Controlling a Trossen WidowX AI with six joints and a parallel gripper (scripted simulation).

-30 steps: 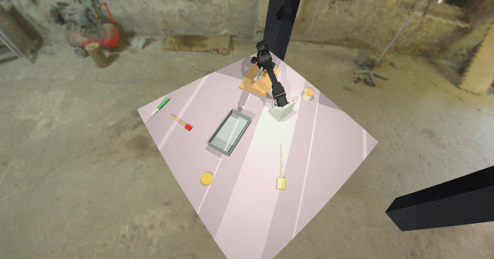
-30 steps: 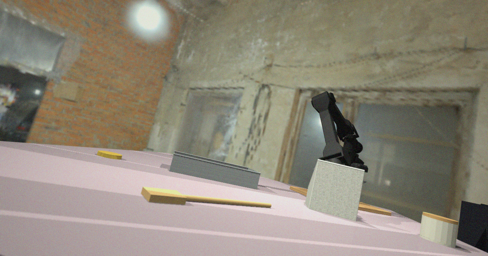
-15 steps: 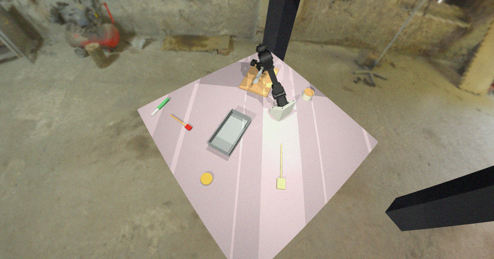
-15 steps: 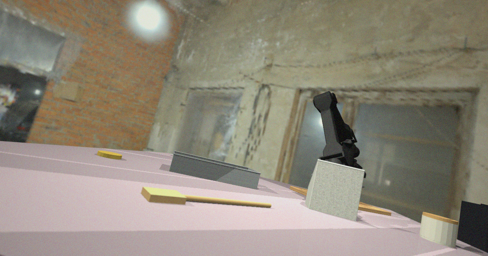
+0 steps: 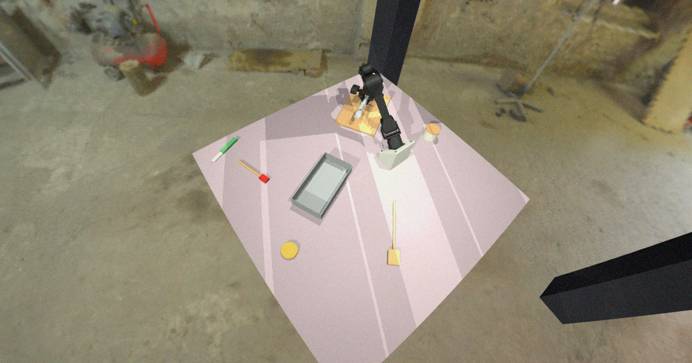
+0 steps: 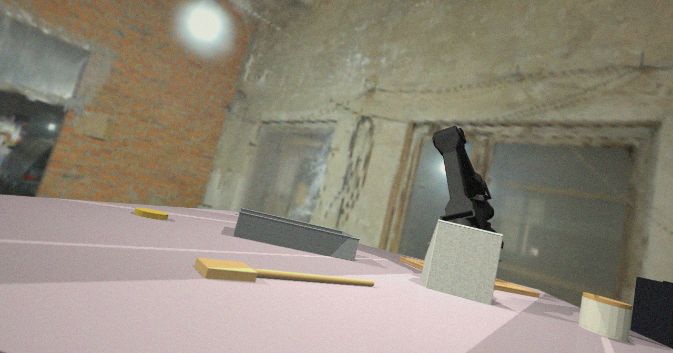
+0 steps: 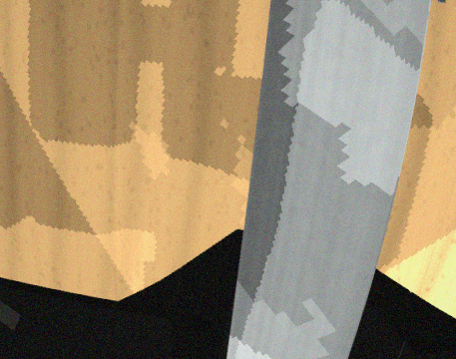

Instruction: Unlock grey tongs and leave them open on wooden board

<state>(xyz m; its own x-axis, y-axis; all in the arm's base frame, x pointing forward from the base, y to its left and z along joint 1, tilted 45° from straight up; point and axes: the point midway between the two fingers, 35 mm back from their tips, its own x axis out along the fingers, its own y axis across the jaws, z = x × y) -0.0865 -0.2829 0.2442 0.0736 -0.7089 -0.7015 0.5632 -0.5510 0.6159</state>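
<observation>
My gripper tip is now 40 mm above the wooden board. From my gripper tip the other things lie so: yellow disc (780 mm ahead, 510 mm to the left, 40 mm below); grey roasting tin (490 mm ahead, 330 mm to the left, 20 mm below); cream pot (210 mm behind, 370 mm to the left, 10 mm below).
</observation>
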